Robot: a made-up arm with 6 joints. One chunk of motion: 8 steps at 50 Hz.
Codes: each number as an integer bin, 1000 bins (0 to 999) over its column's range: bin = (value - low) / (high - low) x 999, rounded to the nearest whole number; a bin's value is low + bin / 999 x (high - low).
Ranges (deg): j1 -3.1..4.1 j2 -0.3..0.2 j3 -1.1..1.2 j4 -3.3..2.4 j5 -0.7..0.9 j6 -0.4..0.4
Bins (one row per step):
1: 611 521 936 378 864 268
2: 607 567 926 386 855 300
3: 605 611 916 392 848 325
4: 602 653 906 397 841 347
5: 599 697 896 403 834 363
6: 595 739 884 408 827 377
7: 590 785 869 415 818 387
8: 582 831 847 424 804 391
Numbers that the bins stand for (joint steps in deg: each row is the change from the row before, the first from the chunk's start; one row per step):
1: 1.304 -0.039 1.055 -1.143 0.684 -0.185
2: 1.275 -0.016 1.032 -1.098 0.669 -0.160
3: 1.260 0.006 1.009 -1.063 0.658 -0.140
4: 1.239 0.027 0.986 -1.035 0.647 -0.122
5: 1.217 0.049 0.963 -1.001 0.636 -0.109
6: 1.188 0.070 0.935 -0.972 0.625 -0.098
7: 1.152 0.093 0.901 -0.932 0.610 -0.090
8: 1.095 0.116 0.850 -0.881 0.588 -0.087

